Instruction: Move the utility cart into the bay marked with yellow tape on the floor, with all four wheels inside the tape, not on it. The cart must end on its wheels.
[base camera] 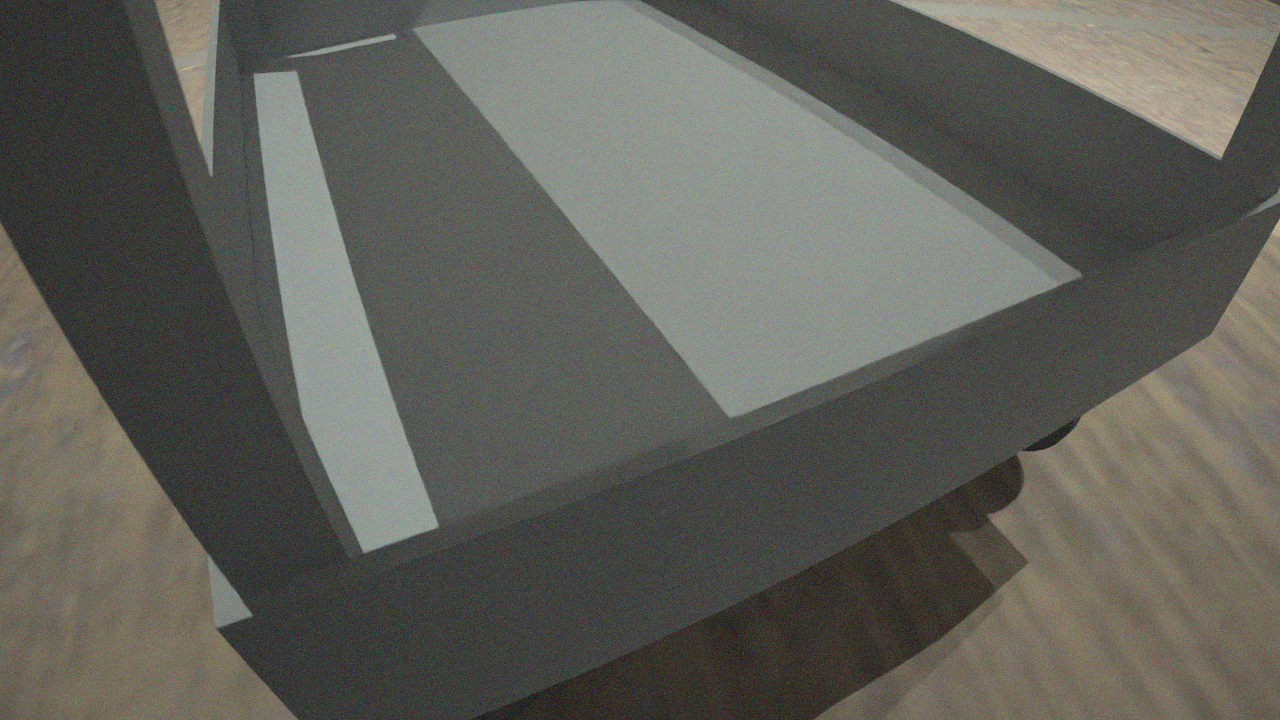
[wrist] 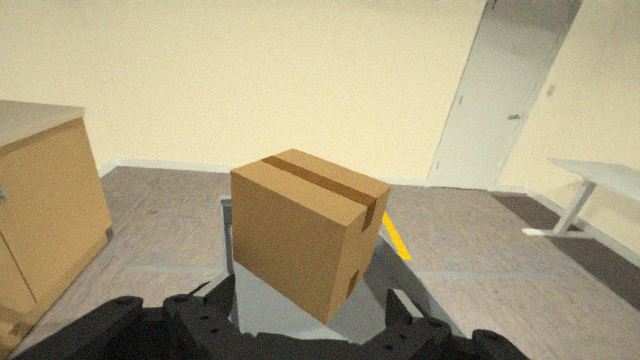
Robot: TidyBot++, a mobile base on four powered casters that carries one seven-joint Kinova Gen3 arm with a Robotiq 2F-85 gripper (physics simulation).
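Places are measured from the arm's base along level axes (x ahead, y left, z up), in metres.
Pixels of known places: gripper, between the fingertips: [wrist: 309, 298].
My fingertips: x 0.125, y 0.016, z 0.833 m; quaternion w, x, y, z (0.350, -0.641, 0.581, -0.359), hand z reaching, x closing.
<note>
Behind a point stands the place of what it marks.
The grey utility cart [base camera: 626, 546] {z -0.203, x 0.206, y -0.003 m} [wrist: 420, 285] {z 0.461, x 0.529, y -0.240 m} is close in front of me. In the base camera its lower tray fills most of the view, with a dark wheel [base camera: 998, 483] under the right part of the near edge. In the wrist view its upper tray carries a brown cardboard box [wrist: 290, 230] {z 0.601, x 0.476, y 0.088 m}. A strip of yellow tape [wrist: 397, 237] {z -0.396, x 1.894, y -0.587 m} shows on the floor just right of the box, beyond the tray's right wall; the rest of the bay is hidden. My gripper [wrist: 309, 298] {z 0.833, x 0.125, y 0.016 m} is open, its fingers apart over the near part of the upper tray, with the box beyond them.
A wooden cabinet [wrist: 55, 200] {z 0.137, x 0.977, y 1.322 m} stands at the left in the wrist view. A pale wall [wrist: 250, 75] {z 0.624, x 2.588, y 0.941 m} with a grey door [wrist: 500, 100] {z 0.669, x 3.114, y -1.565 m} is behind the cart. A white table [wrist: 600, 175] {z 0.323, x 2.154, y -2.016 m} with a leg and foot stands at the right.
</note>
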